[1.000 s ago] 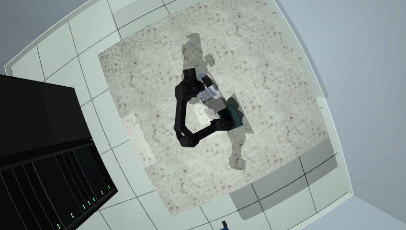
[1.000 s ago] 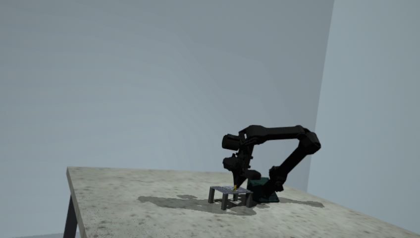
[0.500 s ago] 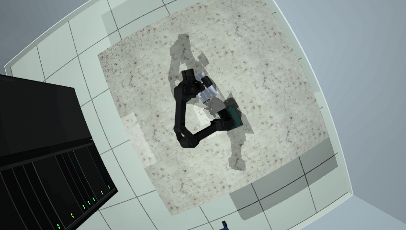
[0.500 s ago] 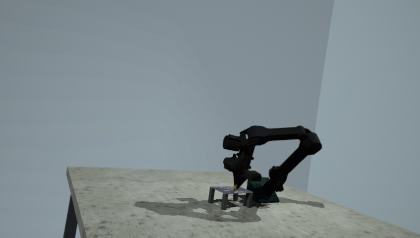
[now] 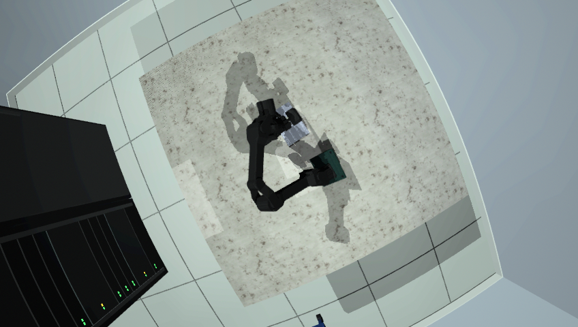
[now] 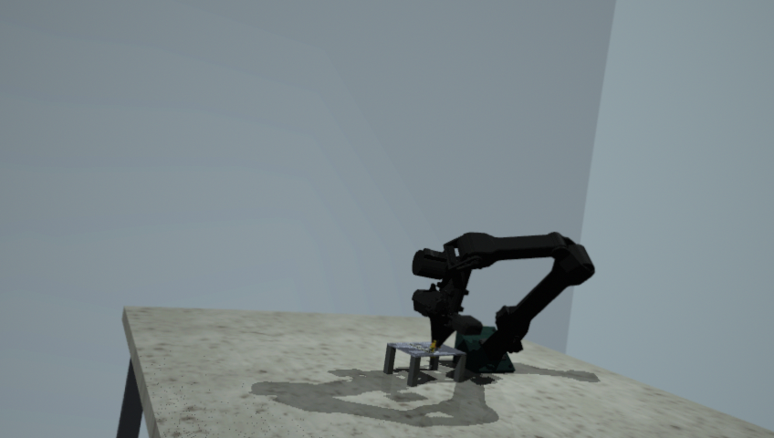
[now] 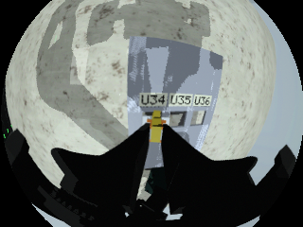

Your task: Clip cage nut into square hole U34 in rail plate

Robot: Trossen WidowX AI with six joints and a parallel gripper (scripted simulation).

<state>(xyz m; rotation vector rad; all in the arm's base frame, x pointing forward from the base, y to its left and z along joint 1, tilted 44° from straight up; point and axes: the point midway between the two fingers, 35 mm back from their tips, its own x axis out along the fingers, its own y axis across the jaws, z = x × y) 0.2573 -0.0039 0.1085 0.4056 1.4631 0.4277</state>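
Now: gripper tip 10 mm above the cage nut.
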